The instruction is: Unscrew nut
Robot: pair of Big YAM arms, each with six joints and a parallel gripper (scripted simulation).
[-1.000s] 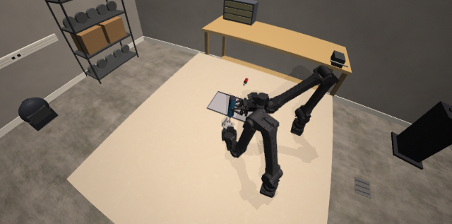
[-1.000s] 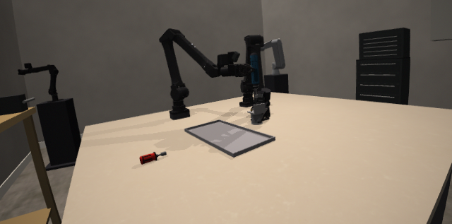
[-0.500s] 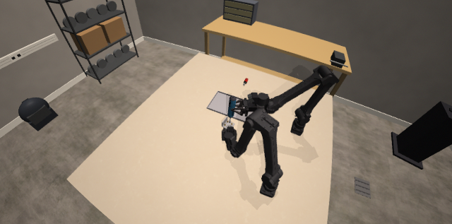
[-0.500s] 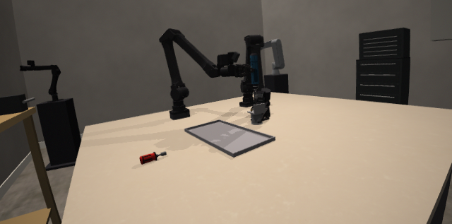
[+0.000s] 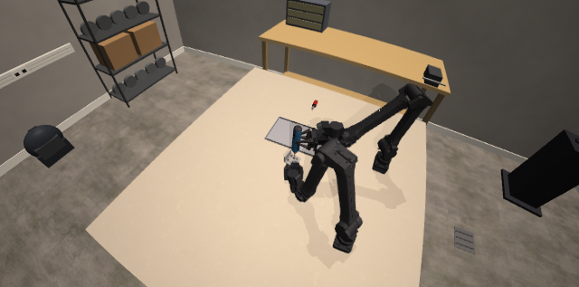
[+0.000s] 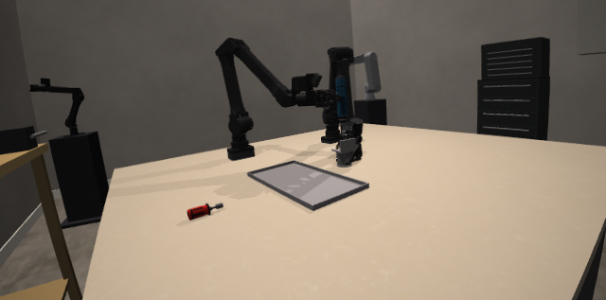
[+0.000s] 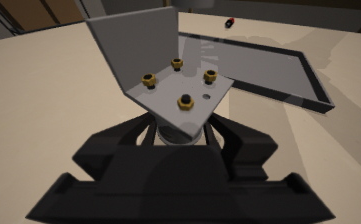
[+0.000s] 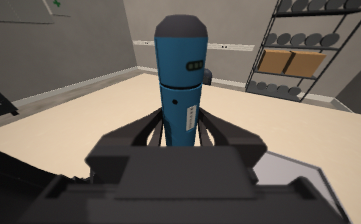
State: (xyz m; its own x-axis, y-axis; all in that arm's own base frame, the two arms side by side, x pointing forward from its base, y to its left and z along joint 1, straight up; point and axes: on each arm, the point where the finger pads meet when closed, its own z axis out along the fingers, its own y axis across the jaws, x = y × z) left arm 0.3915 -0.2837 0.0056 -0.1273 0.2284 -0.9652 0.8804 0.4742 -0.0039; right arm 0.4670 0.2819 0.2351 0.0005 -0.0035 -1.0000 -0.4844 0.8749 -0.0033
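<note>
Now: the joint module 1 cm above my left hand. Also, from my left hand: red-handled tool: 55 cm to the right, 17 cm ahead, 1 cm below; then bracket: 5 cm above; then grey tray: 22 cm to the right, 7 cm ahead, 2 cm below.
</note>
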